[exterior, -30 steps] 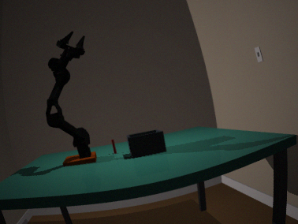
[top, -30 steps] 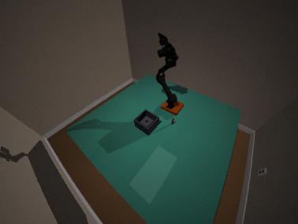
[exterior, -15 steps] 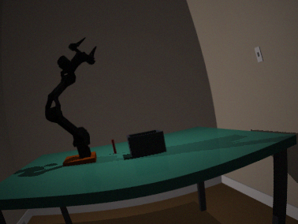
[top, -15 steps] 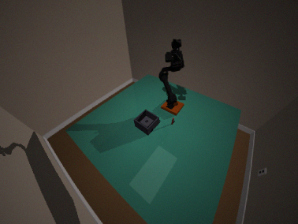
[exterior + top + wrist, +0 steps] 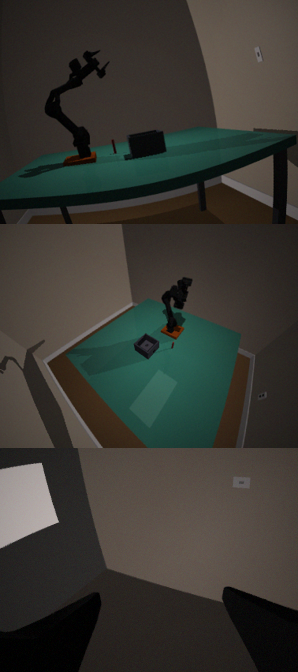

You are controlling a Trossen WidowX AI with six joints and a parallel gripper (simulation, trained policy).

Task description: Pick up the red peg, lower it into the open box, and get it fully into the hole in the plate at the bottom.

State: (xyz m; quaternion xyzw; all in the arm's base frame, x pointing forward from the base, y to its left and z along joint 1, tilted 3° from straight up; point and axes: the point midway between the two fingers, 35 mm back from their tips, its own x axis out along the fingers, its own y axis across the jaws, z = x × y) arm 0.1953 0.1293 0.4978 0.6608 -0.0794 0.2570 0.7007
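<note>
Now: the red peg 510 mm below my gripper tip and 40 mm behind it. Also, from my gripper tip: dark box 530 mm below, 180 mm to the right, 120 mm ahead.
</note>
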